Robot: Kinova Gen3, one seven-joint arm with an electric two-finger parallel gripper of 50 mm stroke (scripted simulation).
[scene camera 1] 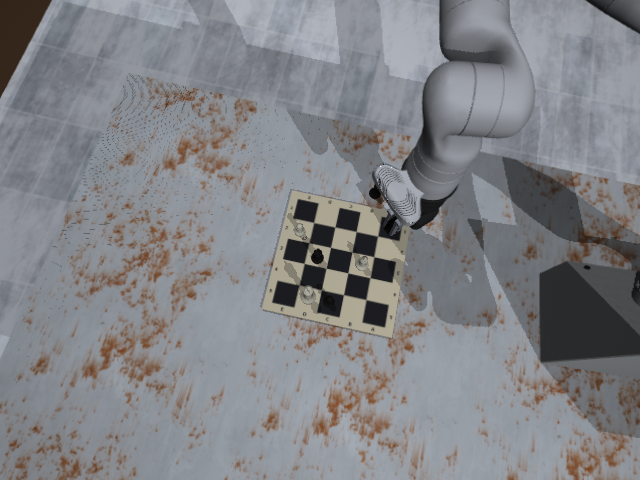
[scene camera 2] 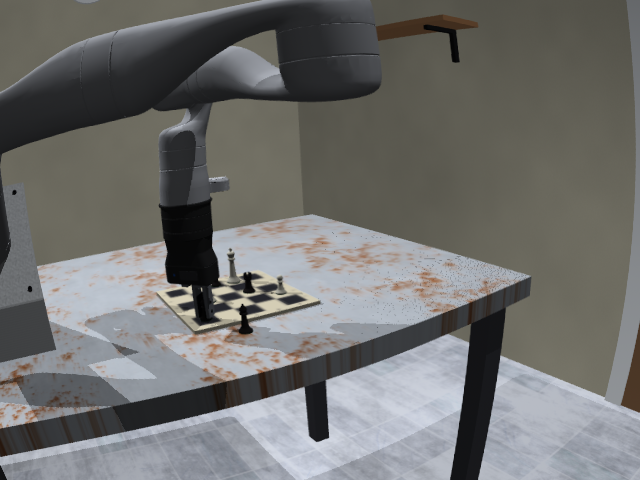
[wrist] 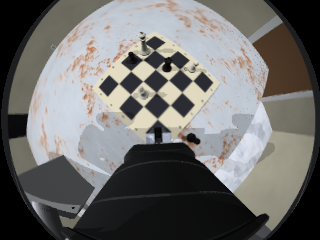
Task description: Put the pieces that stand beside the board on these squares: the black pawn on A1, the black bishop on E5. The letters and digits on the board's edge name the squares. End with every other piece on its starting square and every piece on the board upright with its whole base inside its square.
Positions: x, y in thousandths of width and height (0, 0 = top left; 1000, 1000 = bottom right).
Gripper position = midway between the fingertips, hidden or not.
I see my gripper (scene camera 2: 321, 657) and a chessboard (scene camera 1: 573, 628).
The chessboard also shows in scene camera 2 (scene camera 2: 413, 630) and in the wrist view (wrist: 548, 406). My gripper is seen too in scene camera 1 (scene camera 1: 612, 474) and in the wrist view (wrist: 495, 552).
